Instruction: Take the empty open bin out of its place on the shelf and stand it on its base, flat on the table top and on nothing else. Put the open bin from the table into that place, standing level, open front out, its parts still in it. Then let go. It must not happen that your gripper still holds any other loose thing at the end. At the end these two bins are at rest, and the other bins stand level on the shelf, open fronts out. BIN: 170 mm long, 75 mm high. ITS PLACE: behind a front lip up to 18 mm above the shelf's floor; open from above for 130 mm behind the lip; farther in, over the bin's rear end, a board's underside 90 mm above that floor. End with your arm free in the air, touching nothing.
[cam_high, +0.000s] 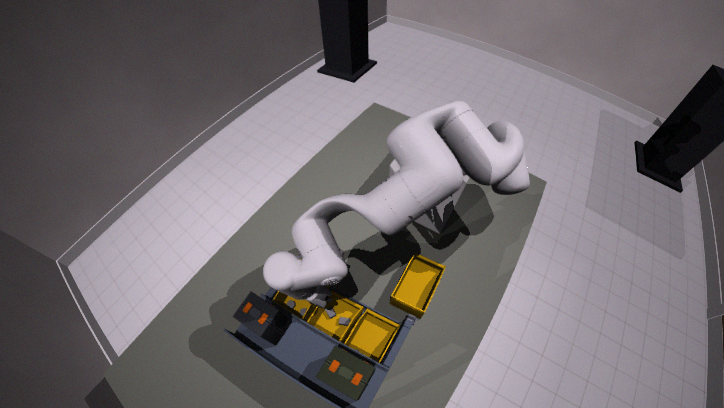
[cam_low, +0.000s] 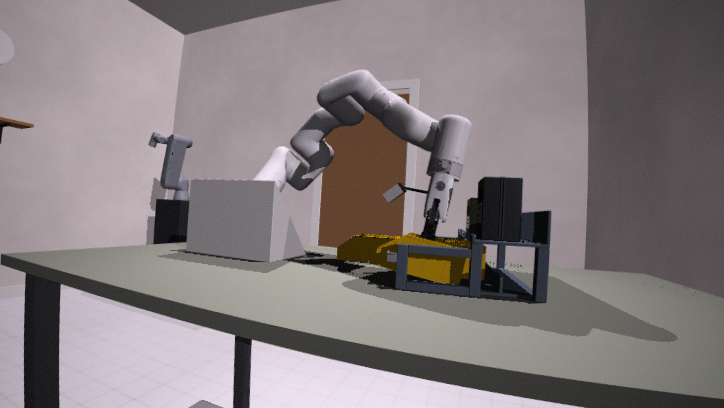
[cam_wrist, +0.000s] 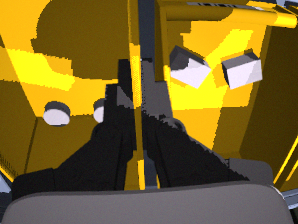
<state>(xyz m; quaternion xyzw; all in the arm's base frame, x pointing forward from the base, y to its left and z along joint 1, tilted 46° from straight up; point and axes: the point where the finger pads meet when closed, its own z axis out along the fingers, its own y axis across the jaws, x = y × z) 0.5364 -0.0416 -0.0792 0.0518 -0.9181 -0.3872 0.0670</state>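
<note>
The shelf's front bar is 70 mm below my hand, 60 mm to the left of it and 50 mm behind it. The rest, counted from my hand: black box 140 mm ahead, 80 mm above, 50 mm to the right.
</note>
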